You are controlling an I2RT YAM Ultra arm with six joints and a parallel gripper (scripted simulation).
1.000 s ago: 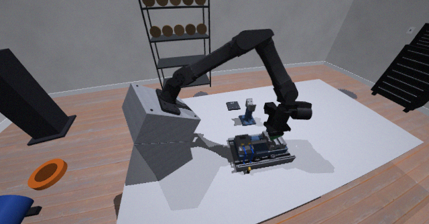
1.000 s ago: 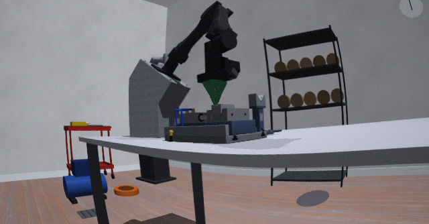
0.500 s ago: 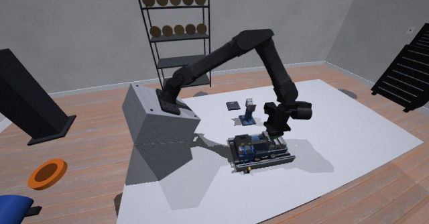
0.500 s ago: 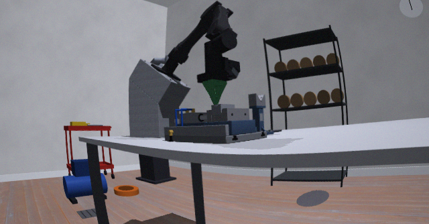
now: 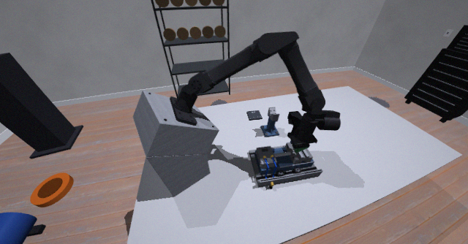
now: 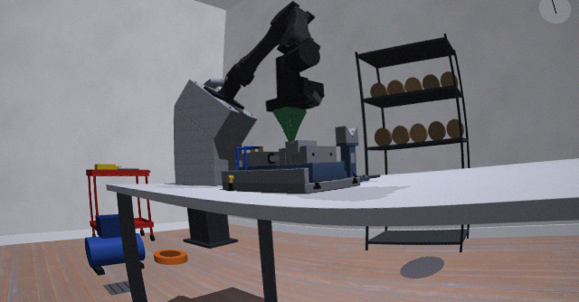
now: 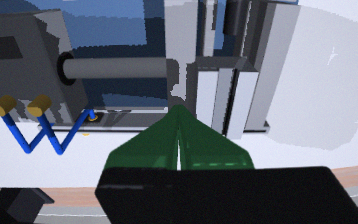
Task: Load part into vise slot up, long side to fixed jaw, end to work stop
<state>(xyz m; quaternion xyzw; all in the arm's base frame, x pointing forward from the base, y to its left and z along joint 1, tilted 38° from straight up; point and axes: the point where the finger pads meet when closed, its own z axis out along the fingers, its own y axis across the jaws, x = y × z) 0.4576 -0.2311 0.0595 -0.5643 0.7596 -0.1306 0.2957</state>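
The part lies 3 cm ahead of my hand, 1 cm to the right of it and 2 cm below it. The rest, counted from my hand: cylinder rod (5 cm behind, 3 cm to the left, 4 cm below); then work stop (5 cm ahead, 6 cm to the left, 3 cm below); then moving jaw (1 cm ahead, 2 cm to the left, 4 cm below).
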